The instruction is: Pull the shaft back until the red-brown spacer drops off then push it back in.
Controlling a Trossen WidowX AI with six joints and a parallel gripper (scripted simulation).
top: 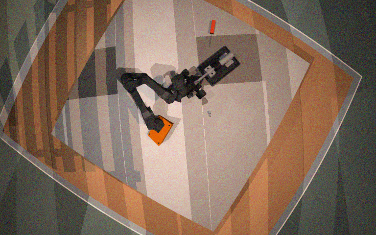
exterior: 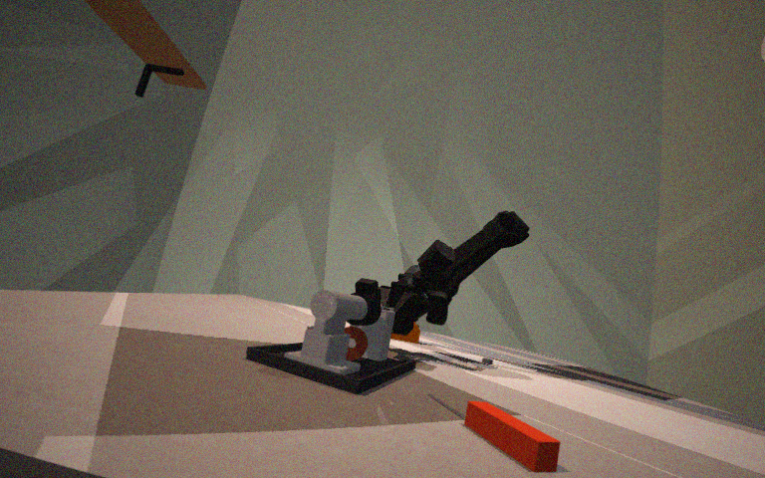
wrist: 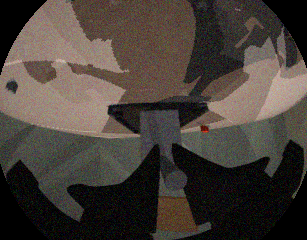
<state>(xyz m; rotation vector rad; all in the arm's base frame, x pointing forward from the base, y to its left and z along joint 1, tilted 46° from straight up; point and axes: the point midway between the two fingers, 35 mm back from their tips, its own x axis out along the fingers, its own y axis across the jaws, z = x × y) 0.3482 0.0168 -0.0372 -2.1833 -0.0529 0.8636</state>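
Now: the light shaft 6 cm ahead of my gripper tip, 1 cm to the right of it and 2 cm above it. Also, from my gripper tip: small grey piece 14 cm behind, 17 cm to the right, 6 cm below; then dark spacer 12 cm ahead, 3 cm to the right, 2 cm above; then red-brown spacer 12 cm ahead, 3 cm to the right, 3 cm below.
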